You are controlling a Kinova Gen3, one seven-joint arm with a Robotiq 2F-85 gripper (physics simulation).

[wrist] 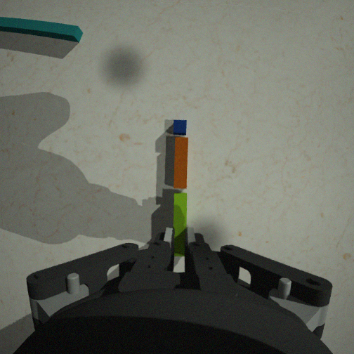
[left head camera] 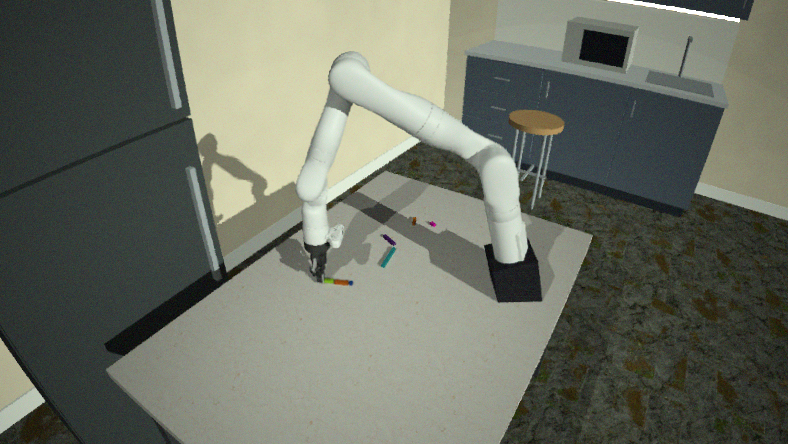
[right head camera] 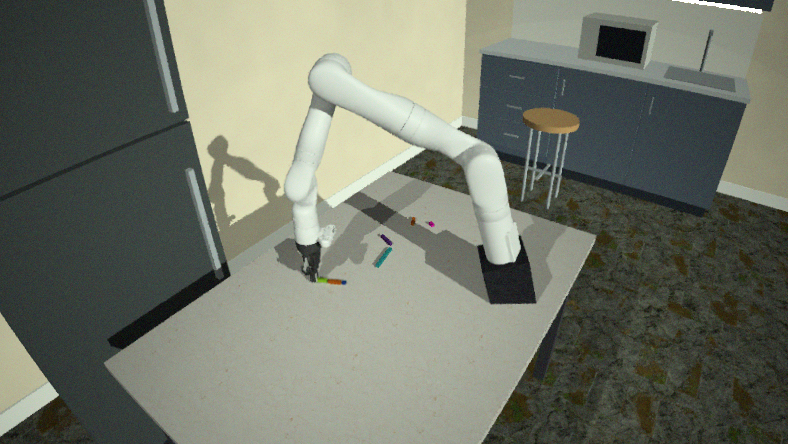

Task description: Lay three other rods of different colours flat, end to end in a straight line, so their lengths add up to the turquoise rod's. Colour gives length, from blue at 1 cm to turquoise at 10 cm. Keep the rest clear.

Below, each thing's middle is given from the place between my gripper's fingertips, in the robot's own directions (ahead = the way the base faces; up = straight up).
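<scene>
Lime green rod (wrist: 179,198), 10 mm behind my hand.
</scene>
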